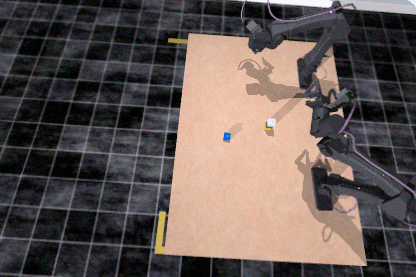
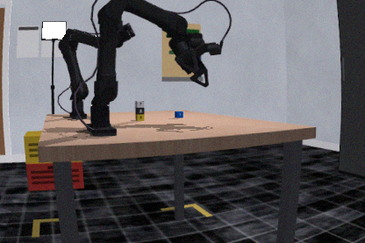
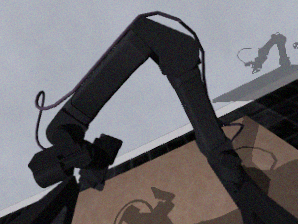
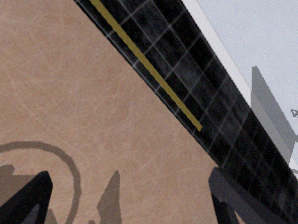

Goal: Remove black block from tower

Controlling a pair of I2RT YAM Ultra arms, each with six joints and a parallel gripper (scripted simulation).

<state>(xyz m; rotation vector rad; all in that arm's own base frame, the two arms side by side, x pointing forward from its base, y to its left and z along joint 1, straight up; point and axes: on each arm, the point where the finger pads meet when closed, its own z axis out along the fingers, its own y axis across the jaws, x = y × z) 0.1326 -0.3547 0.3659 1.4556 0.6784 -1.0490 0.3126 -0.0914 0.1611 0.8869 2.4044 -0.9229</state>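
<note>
My left hand is 31 cm above the grey block showing 7, 11 cm short of it and 5 cm to the right of it. Also, from my left hand: black block showing 6 (33 cm below, 11 cm ahead, 5 cm to the left).
</note>
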